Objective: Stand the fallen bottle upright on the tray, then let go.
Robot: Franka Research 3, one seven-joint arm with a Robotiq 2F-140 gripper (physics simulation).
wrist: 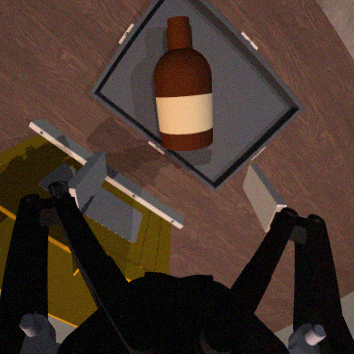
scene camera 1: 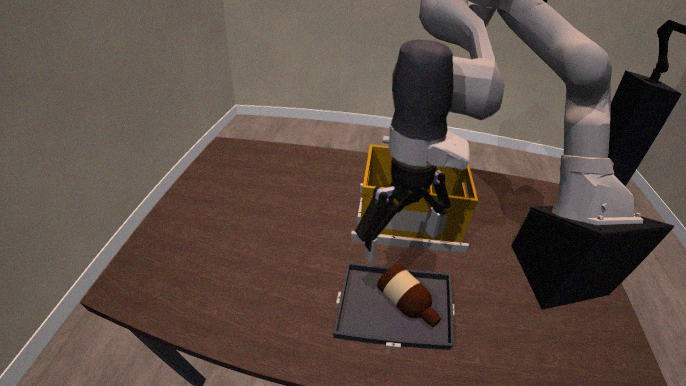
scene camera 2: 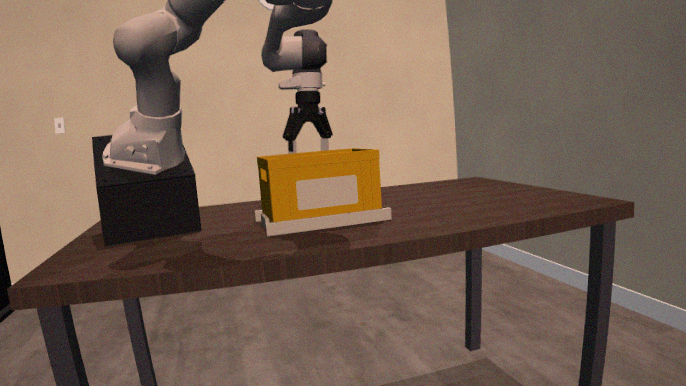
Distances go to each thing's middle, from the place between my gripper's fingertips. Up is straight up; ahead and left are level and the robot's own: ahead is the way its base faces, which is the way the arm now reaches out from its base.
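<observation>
I look at the brown bottle (scene camera 1: 397, 284) and at how my gripper sits relative to it. My gripper is 10 cm above the bottle, 5 cm to the right of it and 4 cm past it.
</observation>
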